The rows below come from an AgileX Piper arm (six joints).
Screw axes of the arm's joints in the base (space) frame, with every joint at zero. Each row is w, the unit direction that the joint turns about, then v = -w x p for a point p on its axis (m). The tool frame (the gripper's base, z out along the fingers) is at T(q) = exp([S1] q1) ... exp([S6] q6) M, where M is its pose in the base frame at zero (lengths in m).
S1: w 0 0 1 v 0 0 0
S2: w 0 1 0 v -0.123 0 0
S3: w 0 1 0 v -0.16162 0 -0.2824
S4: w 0.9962 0 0.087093 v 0 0.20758 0
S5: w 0 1 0 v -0.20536 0 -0.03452
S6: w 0.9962 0 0.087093 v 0 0.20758 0
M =
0.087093 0 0.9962 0.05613
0 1 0 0
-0.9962 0 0.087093 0.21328
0 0 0 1
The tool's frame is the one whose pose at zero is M.
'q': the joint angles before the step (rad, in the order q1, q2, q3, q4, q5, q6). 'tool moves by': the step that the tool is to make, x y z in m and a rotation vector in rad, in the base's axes. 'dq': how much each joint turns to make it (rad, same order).
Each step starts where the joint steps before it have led.
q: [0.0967 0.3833 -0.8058 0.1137 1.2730 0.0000]
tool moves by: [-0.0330 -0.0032 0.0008 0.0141 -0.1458 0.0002]
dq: [0.0001 -0.1502 0.0019 0.0000 0.0018 0.0001]
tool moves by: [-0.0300 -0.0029 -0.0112 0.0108 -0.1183 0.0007]
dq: [0.0001 -0.1553 0.0284 -0.0001 0.0082 0.0000]
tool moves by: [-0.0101 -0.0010 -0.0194 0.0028 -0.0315 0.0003]
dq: [0.0002 -0.0979 0.0627 -0.0002 0.0036 0.0002]
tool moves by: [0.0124 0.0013 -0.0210 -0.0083 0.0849 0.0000]
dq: [-0.0008 -0.0014 0.0863 0.0007 0.0005 -0.0006]
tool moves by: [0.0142 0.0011 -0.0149 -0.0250 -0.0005 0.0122]
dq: [0.0003 0.0001 0.0813 -0.0002 -0.0762 -0.0359]
